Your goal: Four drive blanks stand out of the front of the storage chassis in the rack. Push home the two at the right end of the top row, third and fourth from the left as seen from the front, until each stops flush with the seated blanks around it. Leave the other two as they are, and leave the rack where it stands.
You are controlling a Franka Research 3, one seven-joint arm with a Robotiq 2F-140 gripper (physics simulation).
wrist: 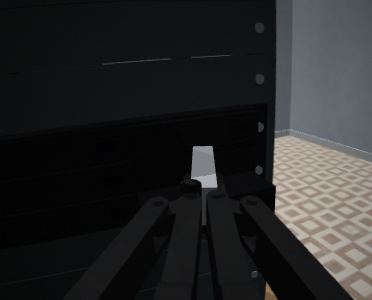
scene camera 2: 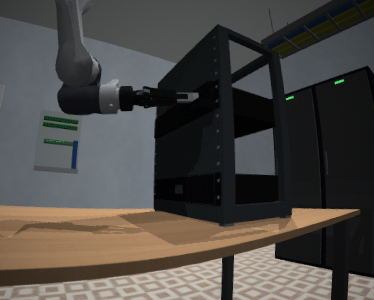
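Observation:
The black storage chassis [wrist: 65, 185] sits in the dark rack [scene camera 2: 226, 150] [wrist: 150, 30]. In the wrist view, the right-end blank of its top row [wrist: 165, 140] looks about level with the dark front around it, and so does the blank to its left [wrist: 95, 147]. Dark shading hides small steps. Lower at the right end, another blank [wrist: 250, 186] stands out of the front. My gripper [scene camera 2: 198, 95] [wrist: 202, 161] is shut and empty, its pale fingertips in front of the top row's right-end blank. Whether they touch it cannot be told.
The rack stands on the wooden table [scene camera 2: 75, 250]. Dark cabinets [scene camera 2: 345, 150] stand behind at the right, and a cable tray [scene camera 2: 320, 27] hangs above. A wall panel [scene camera 2: 57, 150] is at the left. Right of the rack, the wrist view shows patterned floor [wrist: 325, 210] and wall.

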